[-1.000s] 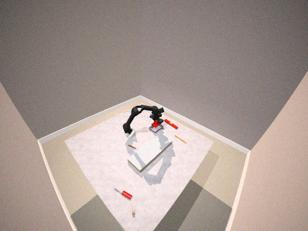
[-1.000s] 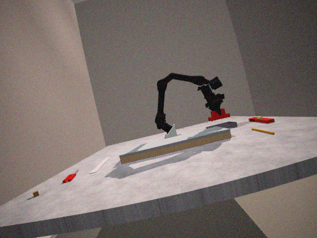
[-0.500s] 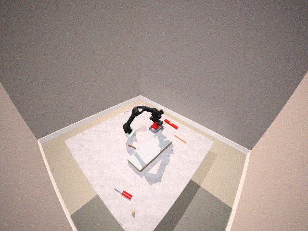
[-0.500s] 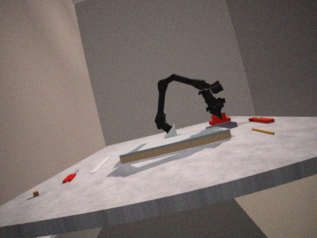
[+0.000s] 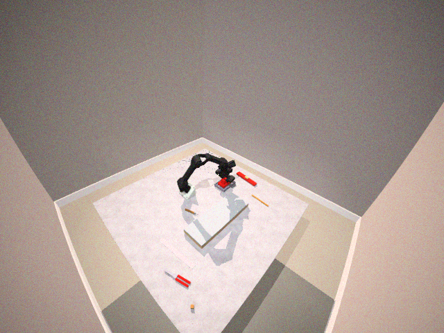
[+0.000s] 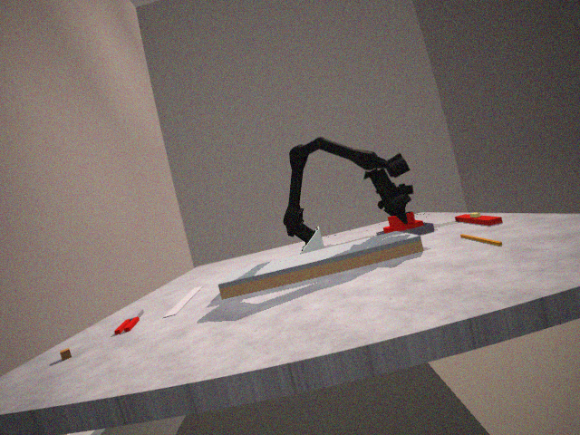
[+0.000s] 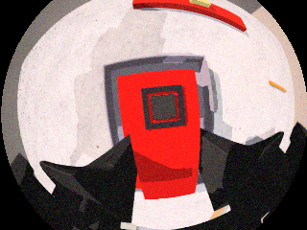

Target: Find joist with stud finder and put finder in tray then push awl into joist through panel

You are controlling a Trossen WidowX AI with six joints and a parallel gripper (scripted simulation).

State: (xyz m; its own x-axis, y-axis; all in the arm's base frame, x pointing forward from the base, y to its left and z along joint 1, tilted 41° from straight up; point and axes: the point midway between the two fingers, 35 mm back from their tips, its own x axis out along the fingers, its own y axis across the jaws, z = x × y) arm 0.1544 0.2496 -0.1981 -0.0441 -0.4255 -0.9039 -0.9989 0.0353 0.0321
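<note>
Right now my gripper tip is 3 cm above the grey tray and 1 cm to the left of it. The rest, counted from my gripper tip: red stud finder 2 cm above, 1 cm to the left; red level 20 cm to the left, 9 cm ahead, 3 cm below; square indicator 3 cm above, 2 cm to the left.
</note>
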